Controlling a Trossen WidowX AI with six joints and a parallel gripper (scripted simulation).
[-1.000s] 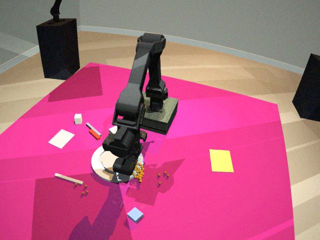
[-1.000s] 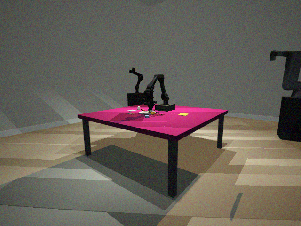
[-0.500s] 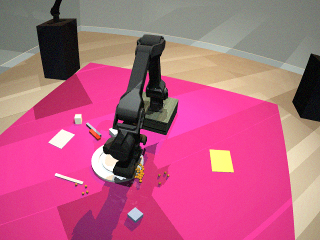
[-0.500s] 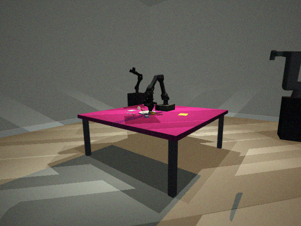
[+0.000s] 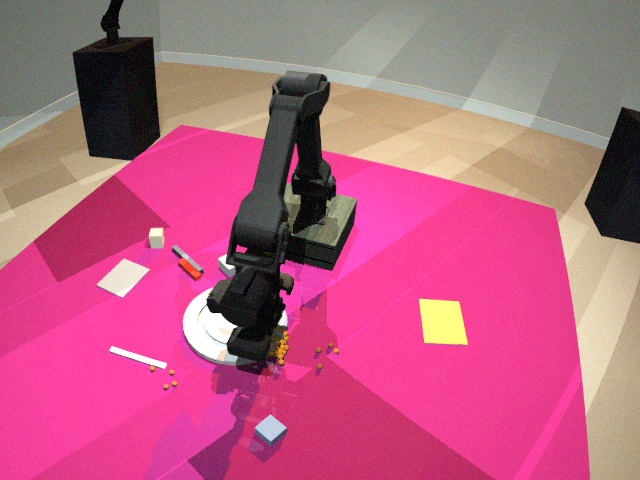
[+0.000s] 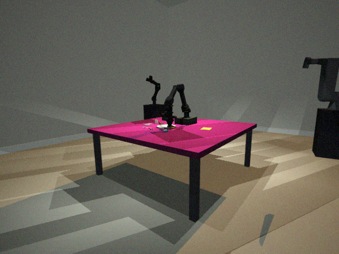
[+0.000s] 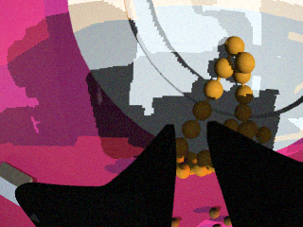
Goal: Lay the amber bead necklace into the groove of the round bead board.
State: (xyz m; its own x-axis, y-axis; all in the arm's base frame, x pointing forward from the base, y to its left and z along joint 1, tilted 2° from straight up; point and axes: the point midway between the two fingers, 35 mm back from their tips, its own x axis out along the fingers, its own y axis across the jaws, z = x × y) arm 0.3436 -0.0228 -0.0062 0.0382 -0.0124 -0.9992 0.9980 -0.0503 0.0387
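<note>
Right now my gripper tip is 7 cm to the left of the round bead board, 5 cm past it and 1 cm above it. From my gripper tip the other things lie so: white block: 20 cm behind, 12 cm to the right, 1 cm below; blue block: 17 cm ahead, 5 cm to the left, 1 cm below; white strip: 22 cm to the right, 9 cm ahead, 2 cm below.
</note>
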